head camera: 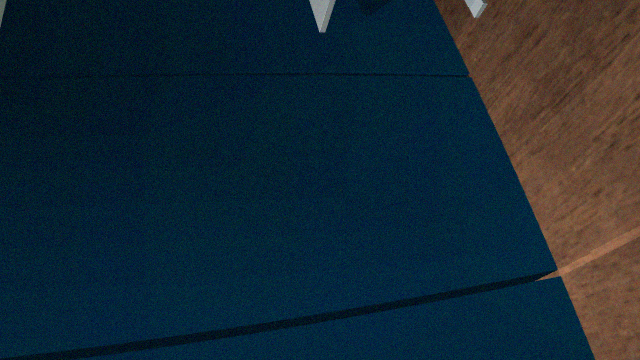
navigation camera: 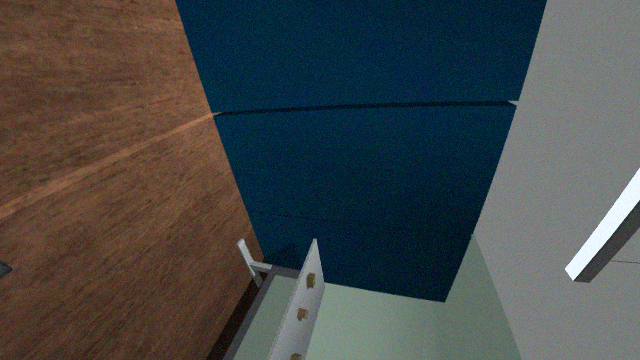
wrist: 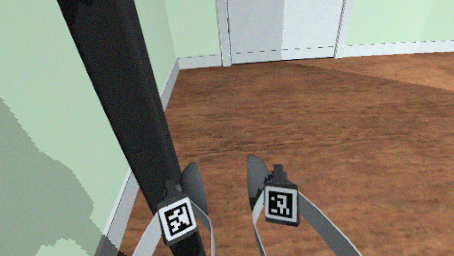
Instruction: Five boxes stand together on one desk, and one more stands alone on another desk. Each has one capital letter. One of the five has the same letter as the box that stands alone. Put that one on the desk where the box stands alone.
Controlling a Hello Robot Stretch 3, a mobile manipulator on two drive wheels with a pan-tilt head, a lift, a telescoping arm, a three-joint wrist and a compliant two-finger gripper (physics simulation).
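Frame: origin at the robot's base, x ahead, y left, z up, level; metres.
Seen in the pictures: gripper, fingertip midpoint: [wrist: 223,176].
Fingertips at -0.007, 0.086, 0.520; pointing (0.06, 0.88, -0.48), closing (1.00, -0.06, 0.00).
Note:
A point is followed by its place in that frame, as x, y, z.
My gripper [wrist: 223,176] @[-0.007, 0.086, 0.520] is open and empty in the wrist view, with its two rounded fingertips apart above the wood floor. None of the lettered boxes shows in the three views, and neither desk can be made out.
A large dark blue panelled surface [head camera: 280,190] @[1.218, -0.903, 0.971] [navigation camera: 370,160] @[1.230, -0.829, 1.156] fills much of the head and navigation views. A white board with small brown blocks [navigation camera: 312,260] @[0.852, -1.587, 0.720] stands near its end. A black column [wrist: 117,80] @[-0.067, 0.116, 0.599] rises left of the gripper. A white door [wrist: 285,30] @[0.660, 1.522, 0.223] is across the wood floor [wrist: 310,115] @[0.515, 0.817, 0.001].

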